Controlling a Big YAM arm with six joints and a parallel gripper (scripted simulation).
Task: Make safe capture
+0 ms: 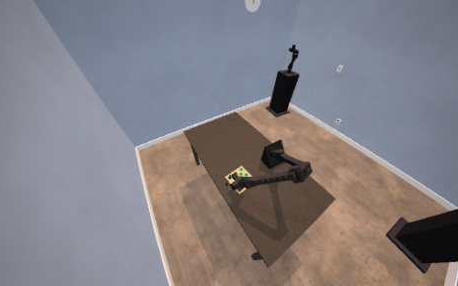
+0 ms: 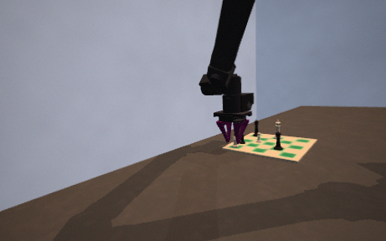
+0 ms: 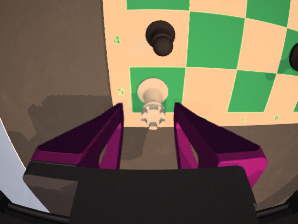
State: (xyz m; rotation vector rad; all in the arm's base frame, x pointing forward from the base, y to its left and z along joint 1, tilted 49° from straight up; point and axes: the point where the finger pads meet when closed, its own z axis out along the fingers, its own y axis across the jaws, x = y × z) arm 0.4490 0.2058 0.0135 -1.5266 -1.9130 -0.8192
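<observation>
My hand is 90 mm to the left of the white pawn, 30 mm past it and 10 mm above it. From my hand the other things lie so: tall white piece: 170 mm to the right, 50 mm behind, 10 mm above; then chessboard: 100 mm to the right, 60 mm behind, 20 mm below; then tall black piece: 160 mm to the right, 30 mm ahead, 10 mm above.
</observation>
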